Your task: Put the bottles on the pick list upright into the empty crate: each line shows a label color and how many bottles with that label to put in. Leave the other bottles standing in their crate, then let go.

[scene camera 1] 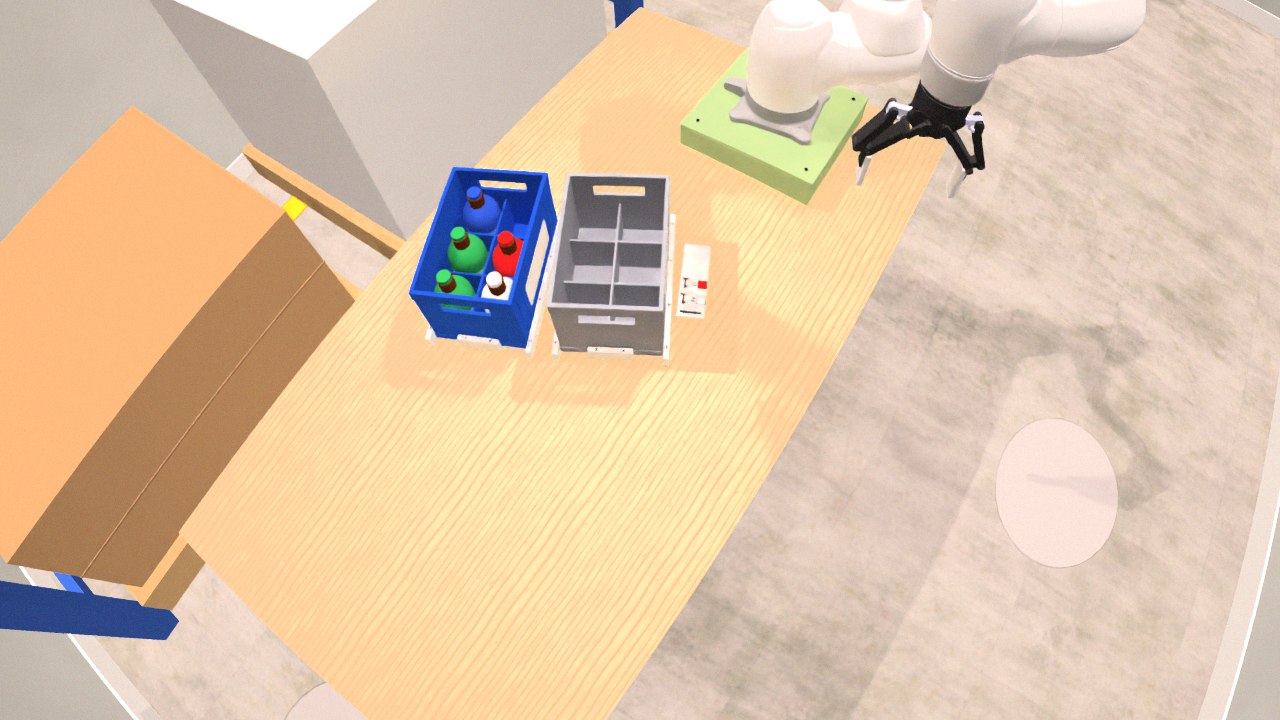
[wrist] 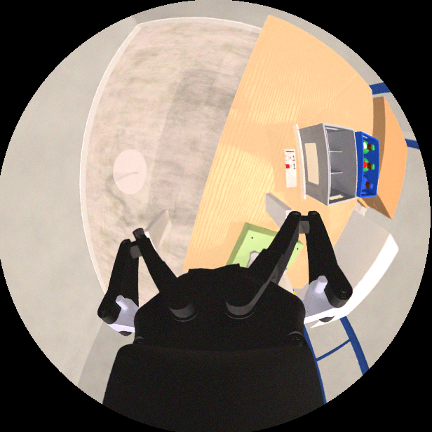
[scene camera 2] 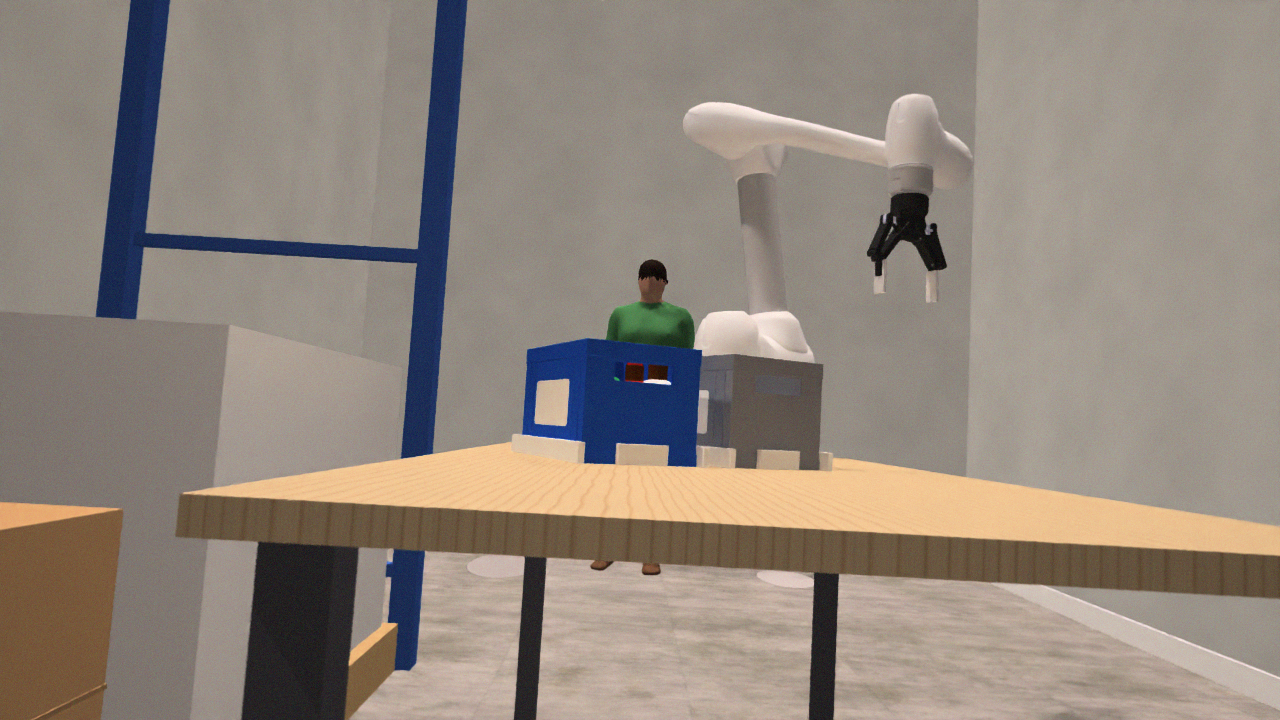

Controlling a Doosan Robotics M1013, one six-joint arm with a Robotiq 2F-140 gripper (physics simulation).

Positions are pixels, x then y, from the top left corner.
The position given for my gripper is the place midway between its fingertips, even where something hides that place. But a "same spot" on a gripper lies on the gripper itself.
Labels:
my gripper: scene camera 1; wrist; scene camera 2 906, 297
same spot on my gripper: [scene camera 1: 878, 133] = [wrist: 318, 238]

